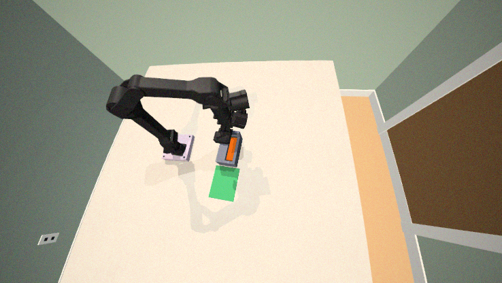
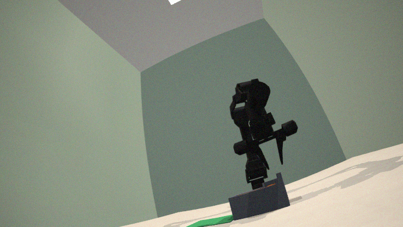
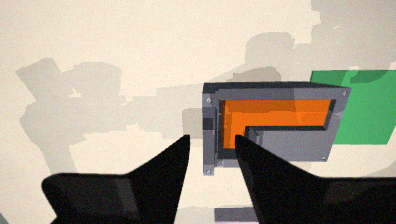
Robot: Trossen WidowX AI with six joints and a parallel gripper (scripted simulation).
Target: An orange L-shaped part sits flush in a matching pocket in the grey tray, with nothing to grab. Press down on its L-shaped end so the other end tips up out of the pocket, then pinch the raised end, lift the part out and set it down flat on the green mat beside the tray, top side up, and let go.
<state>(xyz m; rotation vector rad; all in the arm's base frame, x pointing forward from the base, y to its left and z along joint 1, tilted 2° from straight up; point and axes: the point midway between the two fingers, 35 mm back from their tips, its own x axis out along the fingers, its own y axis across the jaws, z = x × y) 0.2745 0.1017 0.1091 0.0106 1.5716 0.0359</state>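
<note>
Right now my gripper tip is 10 mm past the orange L-shaped part, 60 mm to the left of it and 60 mm above it. The rest, counted from my gripper tip: green mat 10 mm behind, 220 mm to the right, 120 mm below.
</note>
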